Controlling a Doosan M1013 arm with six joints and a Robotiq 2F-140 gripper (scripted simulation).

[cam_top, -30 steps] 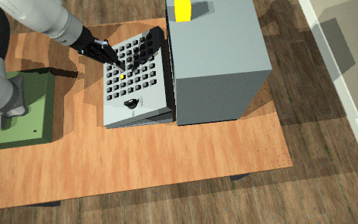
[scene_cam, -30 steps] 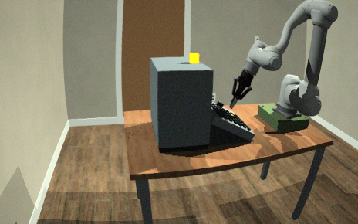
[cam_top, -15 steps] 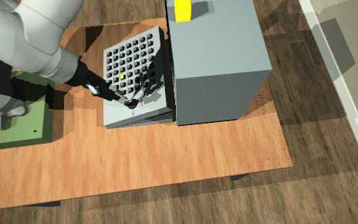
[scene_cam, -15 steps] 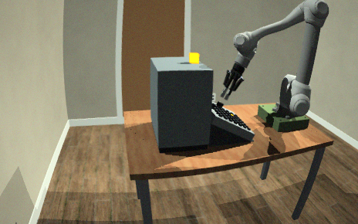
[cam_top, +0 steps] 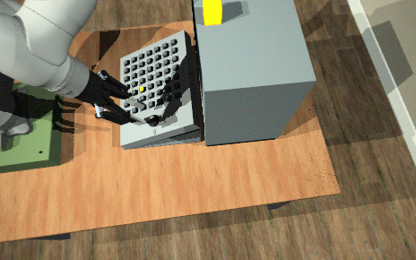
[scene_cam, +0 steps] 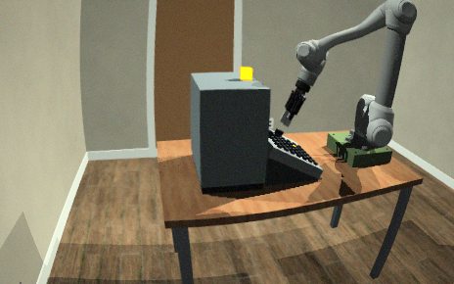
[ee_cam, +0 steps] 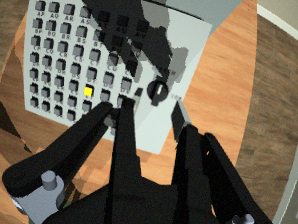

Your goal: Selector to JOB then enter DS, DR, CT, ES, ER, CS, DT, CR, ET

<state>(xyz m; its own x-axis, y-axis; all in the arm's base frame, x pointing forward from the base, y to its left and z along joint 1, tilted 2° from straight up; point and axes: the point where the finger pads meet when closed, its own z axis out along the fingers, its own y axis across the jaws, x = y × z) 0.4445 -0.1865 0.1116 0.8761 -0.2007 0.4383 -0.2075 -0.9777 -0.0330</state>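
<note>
Right now the black selector knob is 7 cm below my hand, 4 cm ahead of it and 1 cm to the right of it. Also, from my hand: grey sloped keypad (12 cm below, 10 cm to the left, 8 cm ahead).
</note>
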